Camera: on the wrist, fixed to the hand. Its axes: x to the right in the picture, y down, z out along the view.
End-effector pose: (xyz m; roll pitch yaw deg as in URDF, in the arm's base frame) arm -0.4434 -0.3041 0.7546 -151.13 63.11 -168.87
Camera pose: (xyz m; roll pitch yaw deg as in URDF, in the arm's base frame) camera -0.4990 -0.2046 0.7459 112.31 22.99 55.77
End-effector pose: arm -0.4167 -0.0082 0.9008 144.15 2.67 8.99
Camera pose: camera -0.3848 -0.0248 1.0094 -179.81 -14.91 -77.21
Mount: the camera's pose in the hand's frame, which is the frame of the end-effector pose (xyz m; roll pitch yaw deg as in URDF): 0.0238 0.0816 -0.0765 4.88 -20.73 86.81
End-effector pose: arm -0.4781 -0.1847 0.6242 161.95 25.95 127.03
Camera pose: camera -0.4738 -0.1009 0.7019 157.92 3.74 38.53
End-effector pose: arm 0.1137 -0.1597 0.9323 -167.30 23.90 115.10
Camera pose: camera 0.1820 -0.0783 0.9745 157.37 31.63 13.21
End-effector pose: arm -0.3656 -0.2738 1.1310 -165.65 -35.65 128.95
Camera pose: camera -0.2818 -0.2216 1.1887 -133.88 25.87 63.72
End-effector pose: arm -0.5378 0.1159 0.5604 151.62 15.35 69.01
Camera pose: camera -0.4864 0.1509 0.6564 167.92 -6.54 -16.07
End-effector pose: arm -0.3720 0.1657 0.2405 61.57 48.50 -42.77
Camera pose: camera -0.2689 0.2149 0.2461 87.30 -38.08 -33.02
